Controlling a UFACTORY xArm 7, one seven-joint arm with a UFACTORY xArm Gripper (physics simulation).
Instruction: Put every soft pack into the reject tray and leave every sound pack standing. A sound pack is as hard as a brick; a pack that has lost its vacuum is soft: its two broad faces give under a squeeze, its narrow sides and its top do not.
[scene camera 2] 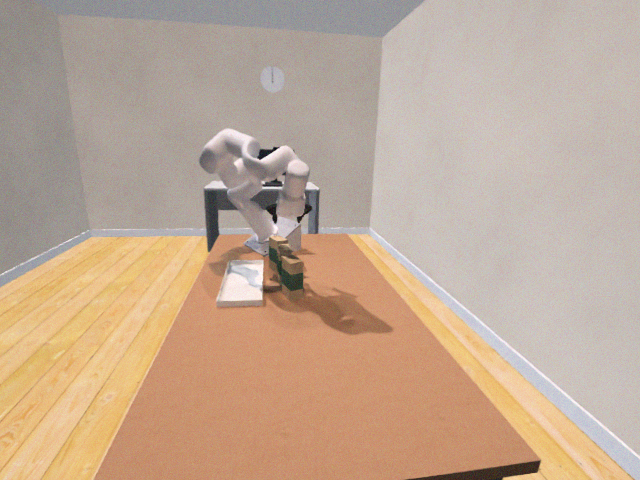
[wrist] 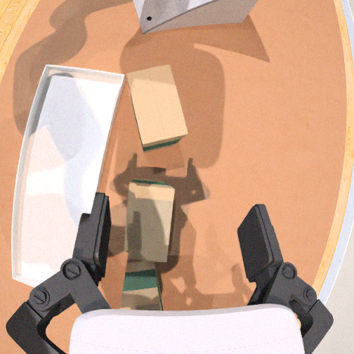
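Where they show: gripper, fingertip midpoint: [scene camera 2: 286, 220]; arm's base, link origin: [scene camera 2: 267, 234].
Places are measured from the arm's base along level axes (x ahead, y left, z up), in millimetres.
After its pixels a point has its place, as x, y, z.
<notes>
Three tan packs with dark green bands stand in a row beside the white reject tray [scene camera 2: 240, 303] @[665, -38, -56] [wrist: 85, 71]. The pack nearest the robot's base [scene camera 2: 278, 241] @[74, 73, 13] [wrist: 157, 106] stands at the tray's far end. The middle pack [scene camera 2: 285, 250] @[489, 106, 74] [wrist: 149, 220] is partly hidden in the scene view. The pack nearest the scene camera [scene camera 2: 292, 279] @[631, 134, 16] [wrist: 140, 281] is partly covered by the gripper body in the wrist view. My gripper [scene camera 2: 289, 214] @[414, 108, 173] [wrist: 180, 213] is open and empty above the row. In the wrist view the middle pack shows between its fingers, nearer the left one. The tray holds no pack.
A grey-white angular block [scene camera 2: 287, 227] @[26, 102, 47] [wrist: 200, 15] stands by the arm's base, beyond the row. The brown table [scene camera 2: 289, 372] @[1007, 131, -66] [wrist: 280, 125] bears the tray and packs. A grey desk [scene camera 2: 210, 211] stands behind the table.
</notes>
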